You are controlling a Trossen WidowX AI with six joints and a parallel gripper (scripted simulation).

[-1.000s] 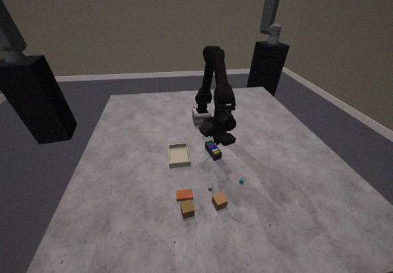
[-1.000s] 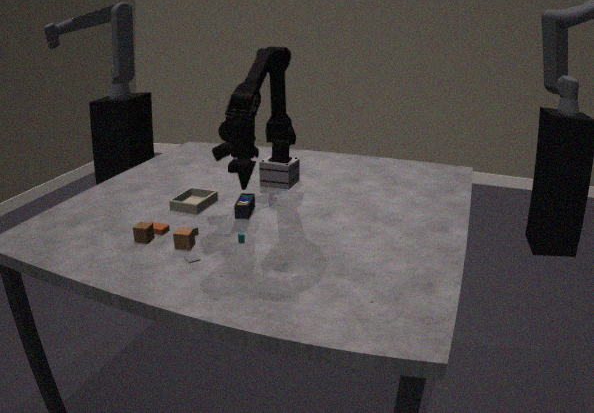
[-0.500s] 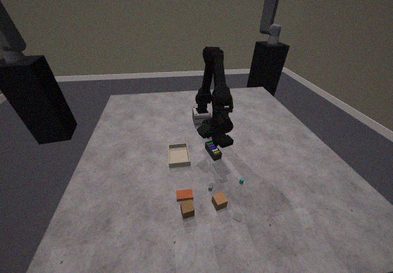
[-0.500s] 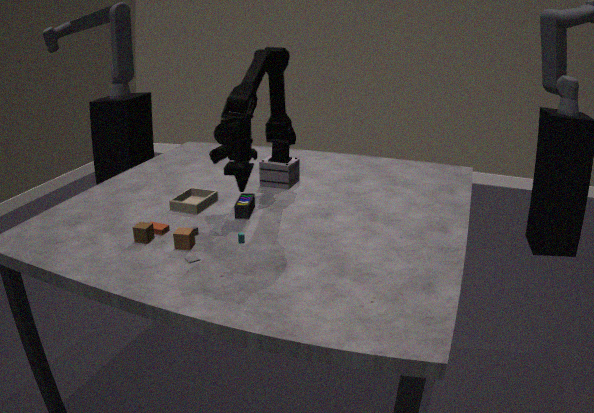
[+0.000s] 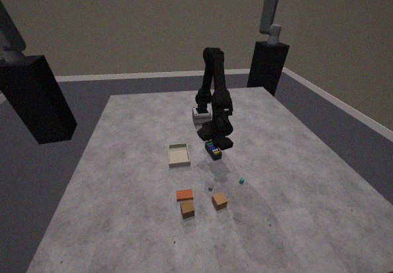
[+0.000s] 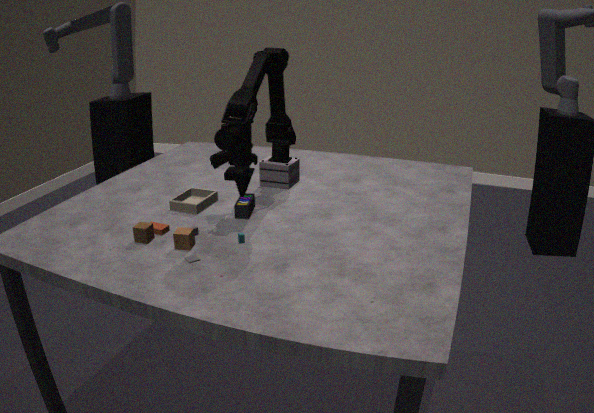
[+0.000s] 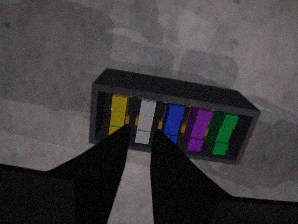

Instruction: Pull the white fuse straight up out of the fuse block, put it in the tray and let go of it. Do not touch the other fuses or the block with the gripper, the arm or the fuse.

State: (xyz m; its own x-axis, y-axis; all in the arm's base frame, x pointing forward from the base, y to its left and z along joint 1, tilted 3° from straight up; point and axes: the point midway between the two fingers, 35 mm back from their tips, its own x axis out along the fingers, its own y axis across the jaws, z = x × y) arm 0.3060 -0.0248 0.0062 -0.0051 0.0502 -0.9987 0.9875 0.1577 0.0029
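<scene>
Right now the white fuse is 30 mm below my gripper tip. Also, from my gripper tip: teal cube (180 mm ahead, 60 mm to the left, 50 mm below); grey cube (170 mm ahead, 80 mm to the right, 50 mm below); beige tray (40 mm behind, 180 mm to the right, 50 mm below).
</scene>
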